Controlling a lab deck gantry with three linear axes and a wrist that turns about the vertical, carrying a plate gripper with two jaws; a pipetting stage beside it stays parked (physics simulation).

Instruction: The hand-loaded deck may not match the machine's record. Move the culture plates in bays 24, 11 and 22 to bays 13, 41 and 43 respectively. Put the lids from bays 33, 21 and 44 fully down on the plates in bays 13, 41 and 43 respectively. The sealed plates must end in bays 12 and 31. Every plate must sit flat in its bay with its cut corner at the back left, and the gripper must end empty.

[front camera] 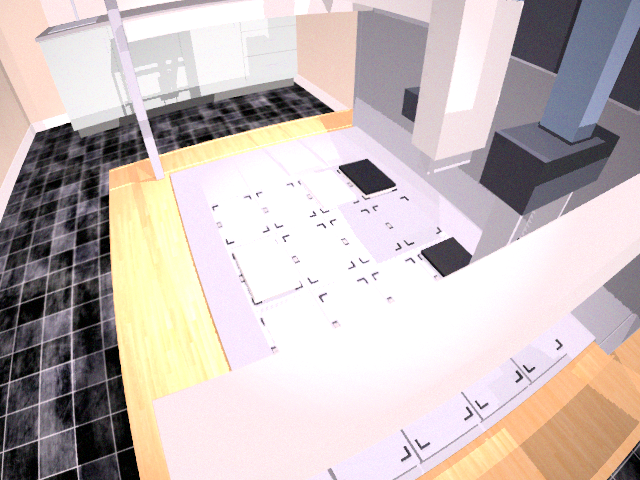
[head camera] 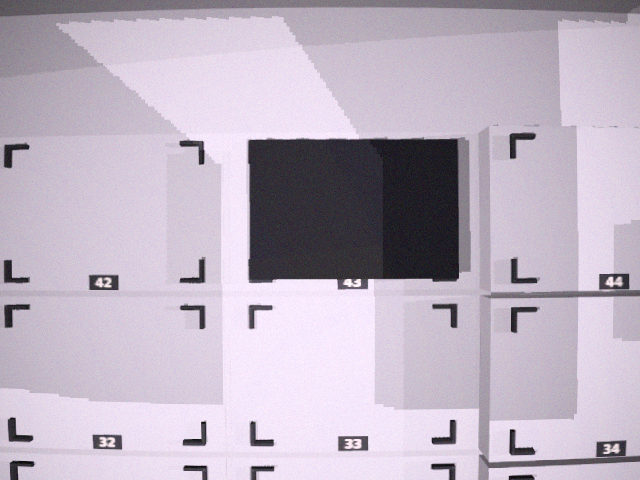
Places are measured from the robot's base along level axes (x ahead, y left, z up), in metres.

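Pixels of known places: robot's base, origin of its link: [front camera: 213, 207].
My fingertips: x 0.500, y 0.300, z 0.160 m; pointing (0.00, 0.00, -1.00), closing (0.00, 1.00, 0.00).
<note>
Ahead of a thing's pixels: the offset from my fingertips to its top centre. "spot": to the spot under its first point.
In the front view my gripper [front camera: 547, 167] hangs high at the right beyond the bays; its dark body shows, but its jaw tips and anything between them cannot be made out. A black-topped plate {0.108 m back, 0.064 m left, 0.143 m down} [front camera: 447, 255] [head camera: 353, 209] lies squarely in bay 43; its cut corner cannot be made out. Another black-topped plate {0.436 m back, 0.064 m left, 0.143 m down} [front camera: 367, 176] with a pale lower edge lies in the far corner bay, apparently 41. A white plate {0.436 m back, 0.043 m right, 0.145 m down} [front camera: 328, 188] lies beside it, apparently in 31. Another white plate {0.272 m back, 0.257 m right, 0.145 m down} [front camera: 266, 271] lies apparently in 12. Bay 13 is washed out and partly hidden. No lid shows in bay 33.
The parked pipetting stage [front camera: 454, 77] hangs to the left of the gripper in the front view. A broad pale rail [front camera: 361, 408] crosses the foreground and hides the nearer bays. A slanted post [front camera: 136, 93] stands at the left. Part of bay 44 {spot: 0.006 m ahead, 0.065 m left, 0.145 m down} [head camera: 537, 206] shows at the right of the head view.
</note>
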